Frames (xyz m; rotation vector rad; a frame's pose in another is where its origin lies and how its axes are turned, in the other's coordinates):
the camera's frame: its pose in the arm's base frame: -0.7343 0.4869 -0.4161 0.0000 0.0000 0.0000
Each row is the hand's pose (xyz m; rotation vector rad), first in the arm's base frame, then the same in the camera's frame.
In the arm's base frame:
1: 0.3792 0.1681 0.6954 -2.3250 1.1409 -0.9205
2: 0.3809 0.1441 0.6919 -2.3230 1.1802 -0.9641
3: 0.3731 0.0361 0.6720 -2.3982 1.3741 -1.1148
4: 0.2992 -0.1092 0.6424 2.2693 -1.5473 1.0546
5: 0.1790 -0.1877 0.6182 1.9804 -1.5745 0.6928
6: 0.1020 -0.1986 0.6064 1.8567 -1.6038 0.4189
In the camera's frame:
1: 1.1135 -0.3188 1.1115 -2.3250 1.1409 -0.9205
2: 1.1152 -0.3428 1.1080 -2.3230 1.1802 -0.9641
3: 1.1074 -0.4508 1.0881 -2.3982 1.3741 -1.1148
4: 1.0335 -0.5961 1.0585 2.2693 -1.5473 1.0546
5: 0.9133 -0.6746 1.0343 1.9804 -1.5745 0.6928
6: 0.8363 -0.6855 1.0225 1.8567 -1.6038 0.4189

